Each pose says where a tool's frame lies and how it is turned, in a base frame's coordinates. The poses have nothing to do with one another.
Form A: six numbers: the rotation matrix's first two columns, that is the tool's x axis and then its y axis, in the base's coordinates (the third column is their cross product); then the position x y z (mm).
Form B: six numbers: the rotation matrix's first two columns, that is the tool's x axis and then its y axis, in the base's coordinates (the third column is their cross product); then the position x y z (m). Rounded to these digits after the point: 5 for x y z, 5 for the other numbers.
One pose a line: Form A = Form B
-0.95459 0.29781 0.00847 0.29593 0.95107 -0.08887 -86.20 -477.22 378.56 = -0.95459 0.29781 0.00847 0.29593 0.95107 -0.08887 -0.08620 -0.47722 0.37856
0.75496 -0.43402 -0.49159 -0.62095 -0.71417 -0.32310 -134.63 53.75 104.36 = 0.75496 -0.43402 -0.49159 -0.62095 -0.71417 -0.32310 -0.13463 0.05375 0.10436
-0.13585 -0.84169 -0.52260 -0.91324 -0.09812 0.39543 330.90 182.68 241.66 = -0.13585 -0.84169 -0.52260 -0.91324 -0.09812 0.39543 0.33090 0.18268 0.24166
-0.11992 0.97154 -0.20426 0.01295 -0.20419 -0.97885 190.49 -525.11 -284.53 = -0.11992 0.97154 -0.20426 0.01295 -0.20419 -0.97885 0.19049 -0.52511 -0.28453
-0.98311 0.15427 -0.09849 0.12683 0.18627 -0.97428 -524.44 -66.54 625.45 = -0.98311 0.15427 -0.09849 0.12683 0.18627 -0.97428 -0.52444 -0.06654 0.62545
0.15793 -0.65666 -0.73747 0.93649 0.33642 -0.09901 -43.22 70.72 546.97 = 0.15793 -0.65666 -0.73747 0.93649 0.33642 -0.09901 -0.04322 0.07072 0.54697
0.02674 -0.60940 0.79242 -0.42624 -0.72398 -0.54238 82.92 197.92 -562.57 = 0.02674 -0.60940 0.79242 -0.42624 -0.72398 -0.54238 0.08292 0.19792 -0.56257
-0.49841 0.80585 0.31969 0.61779 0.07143 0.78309 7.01 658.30 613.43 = -0.49841 0.80585 0.31969 0.61779 0.07143 0.78309 0.00701 0.65830 0.61343
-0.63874 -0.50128 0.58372 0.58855 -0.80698 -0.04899 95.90 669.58 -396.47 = -0.63874 -0.50128 0.58372 0.58855 -0.80698 -0.04899 0.09590 0.66958 -0.39647
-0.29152 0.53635 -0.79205 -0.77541 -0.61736 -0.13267 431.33 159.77 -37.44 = -0.29152 0.53635 -0.79205 -0.77541 -0.61736 -0.13267 0.43133 0.15977 -0.03744
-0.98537 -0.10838 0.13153 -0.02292 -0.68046 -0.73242 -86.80 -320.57 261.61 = -0.98537 -0.10838 0.13153 -0.02292 -0.68046 -0.73242 -0.08680 -0.32057 0.26161
